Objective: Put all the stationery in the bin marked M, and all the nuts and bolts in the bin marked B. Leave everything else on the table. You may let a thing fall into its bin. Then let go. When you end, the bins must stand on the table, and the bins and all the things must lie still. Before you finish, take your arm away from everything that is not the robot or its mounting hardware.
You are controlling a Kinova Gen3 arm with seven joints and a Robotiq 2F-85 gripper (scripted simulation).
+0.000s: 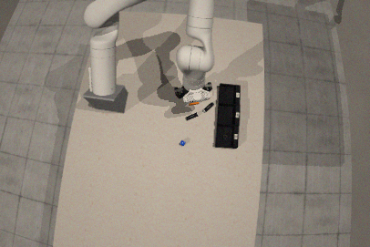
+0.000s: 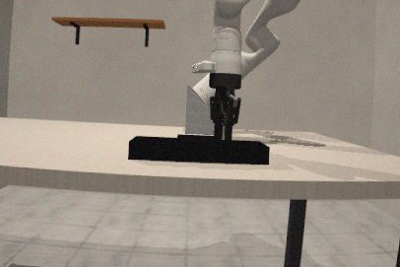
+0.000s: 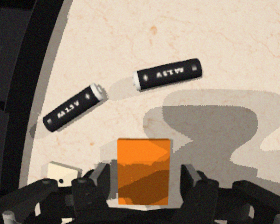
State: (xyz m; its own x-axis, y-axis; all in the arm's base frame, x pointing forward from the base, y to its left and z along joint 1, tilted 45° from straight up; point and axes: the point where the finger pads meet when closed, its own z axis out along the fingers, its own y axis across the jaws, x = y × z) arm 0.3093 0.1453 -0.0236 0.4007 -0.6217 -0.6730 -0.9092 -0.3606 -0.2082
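Now: the orange block 30 mm below my hand. Round my hand: small blue piece: 10 mm ahead, 190 mm to the right, 20 mm below; black bin row: 150 mm ahead, 40 mm to the right, 10 mm below; small cream piece: 50 mm ahead, 50 mm to the left, 30 mm below.
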